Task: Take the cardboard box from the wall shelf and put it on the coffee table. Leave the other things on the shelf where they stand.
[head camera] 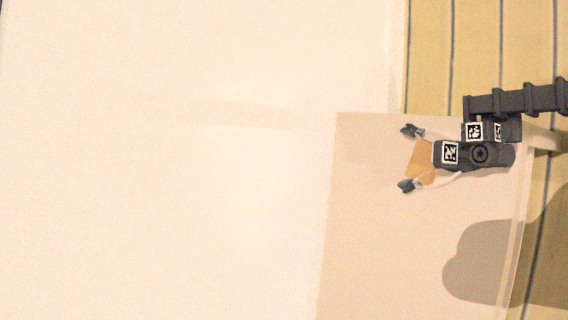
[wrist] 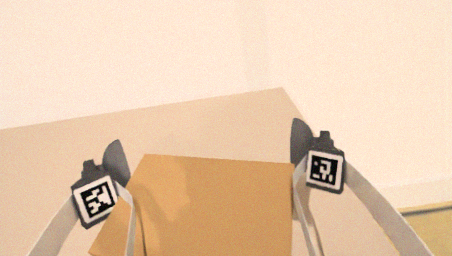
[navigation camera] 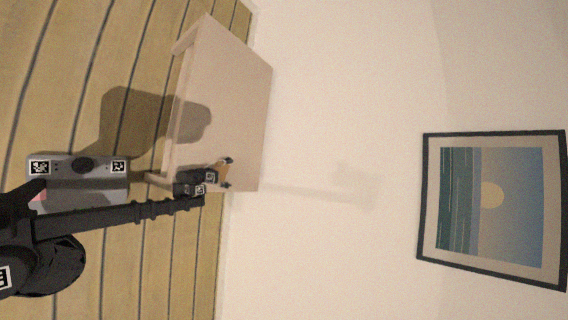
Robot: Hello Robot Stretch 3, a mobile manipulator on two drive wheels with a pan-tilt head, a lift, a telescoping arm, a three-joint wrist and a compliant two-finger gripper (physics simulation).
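Where they show: gripper, fingertip midpoint: (head camera: 401,158) (wrist: 210,149) (navigation camera: 231,172); robot's base, origin of the base link: (navigation camera: 83,164).
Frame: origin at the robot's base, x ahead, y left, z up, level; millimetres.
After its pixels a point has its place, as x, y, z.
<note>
My gripper (head camera: 407,157) @(-23, -558, 507) (navigation camera: 227,173) @(-23, -558, 507) (wrist: 210,149) @(-23, -558, 507) is shut on the brown cardboard box (head camera: 420,160) @(-16, -498, 517) (navigation camera: 222,168) @(2, -498, 516) (wrist: 217,204) @(-23, -491, 516), one finger on each side of it. It holds the box over the beige coffee table (head camera: 377,246) @(212, -668, 450) (navigation camera: 225,96) @(388, -543, 450) (wrist: 210,119) @(-25, -736, 450), near the table's end and close to the edge by the wall. I cannot tell whether the box touches the table top.
The cream wall (head camera: 158,159) @(-20, -927, 951) runs right along the table's far edge. A striped yellow floor (head camera: 476,51) @(-406, -549, 1) (navigation camera: 122,51) @(642, -129, 0) lies around the table. My extended arm (head camera: 516,99) @(-105, -225, 666) (navigation camera: 139,209) @(-91, -117, 679) reaches over the table's near edge from my base (navigation camera: 98,175) @(-42, -54, 160). A framed picture (navigation camera: 460,199) @(-81, -896, 1472) hangs on the wall.
</note>
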